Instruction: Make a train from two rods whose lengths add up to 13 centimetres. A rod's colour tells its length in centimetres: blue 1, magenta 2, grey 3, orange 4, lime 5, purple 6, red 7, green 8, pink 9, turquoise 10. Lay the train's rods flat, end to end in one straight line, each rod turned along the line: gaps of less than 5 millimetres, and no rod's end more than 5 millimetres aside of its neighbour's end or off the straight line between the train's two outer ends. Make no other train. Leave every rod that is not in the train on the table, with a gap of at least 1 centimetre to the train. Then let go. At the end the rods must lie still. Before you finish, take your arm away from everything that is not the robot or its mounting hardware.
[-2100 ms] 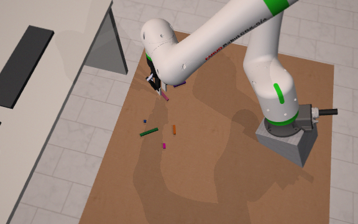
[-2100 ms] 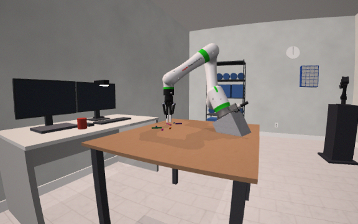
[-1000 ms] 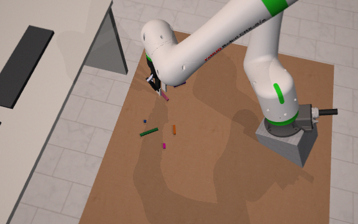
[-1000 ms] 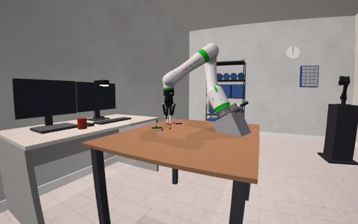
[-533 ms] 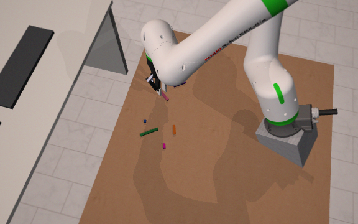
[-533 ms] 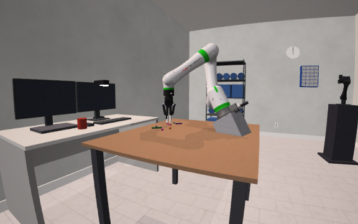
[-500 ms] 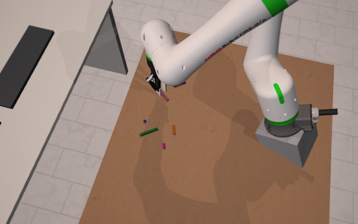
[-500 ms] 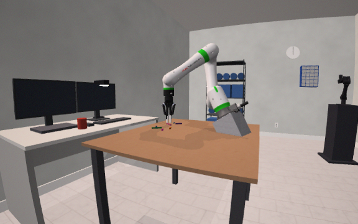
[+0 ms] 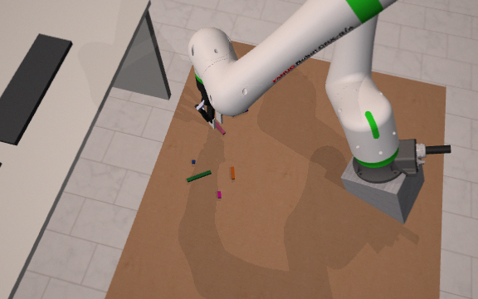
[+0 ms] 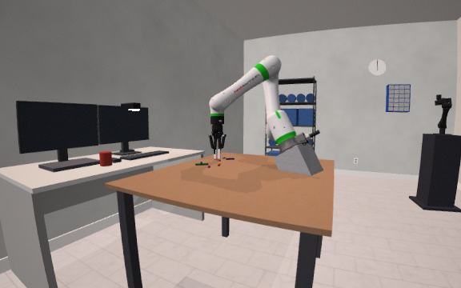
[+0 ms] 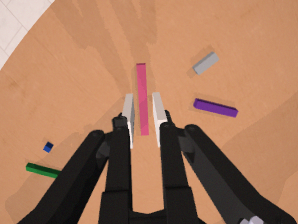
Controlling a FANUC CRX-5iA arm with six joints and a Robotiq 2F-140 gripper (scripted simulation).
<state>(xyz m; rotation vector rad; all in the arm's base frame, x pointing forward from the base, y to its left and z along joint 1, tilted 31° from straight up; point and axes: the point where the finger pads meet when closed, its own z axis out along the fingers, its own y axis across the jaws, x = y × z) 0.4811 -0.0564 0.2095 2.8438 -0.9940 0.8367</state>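
Right now my hand is 40 mm above the pink rod. Also, from my hand: grey rod (80 mm to the right, 40 mm below, 20 mm behind); tiny blue rod (150 mm to the left, 50 mm ahead, 40 mm below); purple rod (70 mm behind, 60 mm to the right, 40 mm below).
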